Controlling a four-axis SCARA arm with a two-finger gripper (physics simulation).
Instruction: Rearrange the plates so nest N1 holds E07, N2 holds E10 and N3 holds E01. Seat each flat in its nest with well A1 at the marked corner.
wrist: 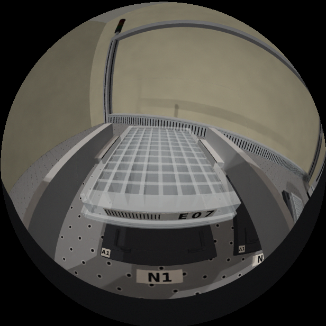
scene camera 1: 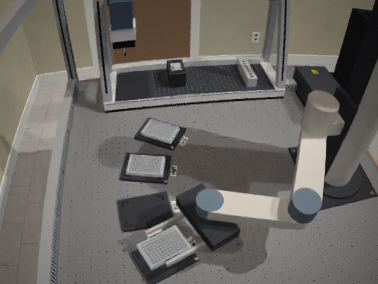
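Where they show: gripper, between the fingertips: (scene camera 1: 155, 249); arm's base, origin of its link: (scene camera 1: 332, 174).
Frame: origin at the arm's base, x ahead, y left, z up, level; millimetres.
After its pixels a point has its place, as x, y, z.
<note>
My gripper (scene camera 1: 157, 248) {685, 234, 107} (wrist: 159, 131) is shut on plate E07 (scene camera 1: 164, 245) {661, 224, 102} (wrist: 160, 175), a clear gridded plate held by its long sides, level. It is raised above nest N1 (scene camera 1: 151, 273) {708, 275, 25} (wrist: 160, 244), with a gap visible beneath it in the wrist view. The N1 label (wrist: 160, 277) and A1 tag (wrist: 105, 253) show in front of the nest. Nest N2 (scene camera 1: 145, 211) {706, 59, 25} is a bare black nest beside it. One plate (scene camera 1: 145, 165) {692, -119, 38} sits in the nest (scene camera 1: 145, 179) {696, -69, 24} behind N2, another plate (scene camera 1: 160, 130) {625, -285, 36} in the farthest nest (scene camera 1: 139, 134) {698, -280, 30}. Their names are too small to read.
The black gripper body (scene camera 1: 212, 225) {532, 209, 159} hangs beside N1 and N2, under the pale arm (scene camera 1: 250, 206) {439, 204, 219}. The arm's base column (scene camera 1: 350, 145) {47, 58, 228} stands at the right. A framed deck (scene camera 1: 200, 99) {442, -450, 37} with a black box (scene camera 1: 176, 76) {535, -515, 120} and a white strip (scene camera 1: 247, 72) {215, -534, 107} stands at the back.
</note>
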